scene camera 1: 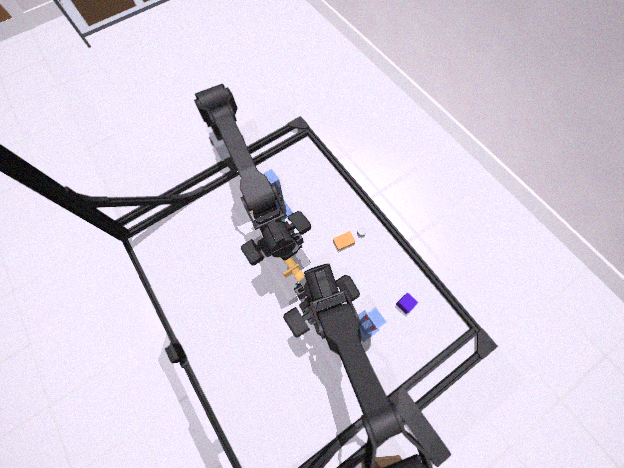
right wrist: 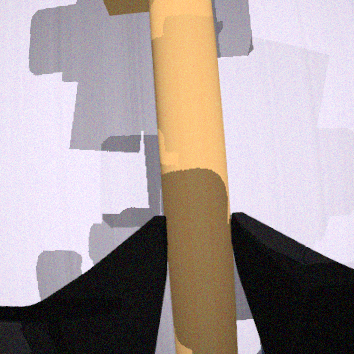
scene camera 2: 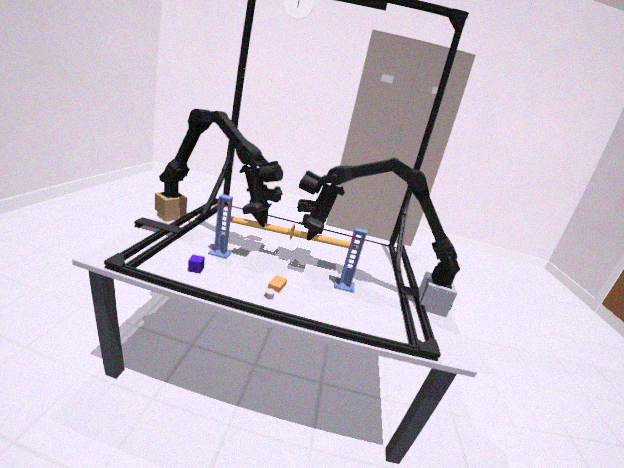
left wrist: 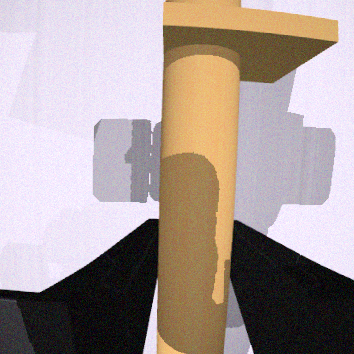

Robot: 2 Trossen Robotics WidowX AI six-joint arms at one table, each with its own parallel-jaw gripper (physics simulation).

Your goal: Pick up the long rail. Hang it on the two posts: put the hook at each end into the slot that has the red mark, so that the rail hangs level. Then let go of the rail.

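Frame: origin at the left arm's base, x ahead, y left, z up, level; centimetres.
Where they show: left gripper, fingertip midpoint: [scene camera 2: 308, 238] [left wrist: 191, 230]; right gripper, fingertip midpoint: [right wrist: 198, 224] [scene camera 2: 264, 225]; left arm's base, origin of the base link: [scene camera 2: 441, 281]; right arm's base, origin of the base link: [scene camera 2: 171, 194].
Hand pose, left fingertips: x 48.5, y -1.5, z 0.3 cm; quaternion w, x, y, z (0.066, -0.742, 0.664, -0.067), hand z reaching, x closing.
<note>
Things, the pixels of their centre, and the offset from my left fingertips.
- long orange-yellow rail, body centre: [left wrist: 212, 50] [scene camera 1: 293, 269] [scene camera 2: 292, 232] dx +6.4, dy +0.3, dz +0.8 cm
- picture-left post, body centre: [scene camera 1: 369, 322] [scene camera 2: 222, 225] dx +28.3, dy +11.3, dz +0.3 cm
- picture-right post, body centre: [scene camera 1: 276, 194] [scene camera 2: 352, 259] dx -17.2, dy +6.3, dz +0.3 cm
- orange block, body centre: [scene camera 1: 344, 241] [scene camera 2: 277, 283] dx +3.0, dy +19.3, dz -9.4 cm
- small grey piece, body centre: [scene camera 2: 269, 293] [scene camera 1: 361, 231] dx +3.0, dy +25.9, dz -9.4 cm
- purple cube, body centre: [scene camera 1: 406, 303] [scene camera 2: 196, 263] dx +28.8, dy +25.4, dz -8.4 cm
The long orange-yellow rail [scene camera 1: 293, 266] [scene camera 2: 330, 240] [left wrist: 202, 110] [right wrist: 190, 100] is held above the table, between two blue slotted posts. In scene camera 2, its ends overlap or come close to the picture-left post [scene camera 2: 222, 231] [scene camera 1: 370, 324] and the picture-right post [scene camera 2: 351, 261] [scene camera 1: 272, 177], a little below their red marks. Whether either hook is in a slot cannot be told. My left gripper [scene camera 2: 312, 235] [left wrist: 191, 230] is shut on the rail on one side of its middle plate. My right gripper [scene camera 2: 262, 223] [right wrist: 198, 224] is shut on it on the other side.
An orange block [scene camera 1: 344, 240] [scene camera 2: 277, 283] and a small grey piece [scene camera 1: 361, 232] [scene camera 2: 269, 294] lie in front of the posts. A purple cube [scene camera 1: 406, 303] [scene camera 2: 196, 263] lies near the picture-left post in scene camera 2. A black frame [scene camera 2: 272, 310] borders the table.
</note>
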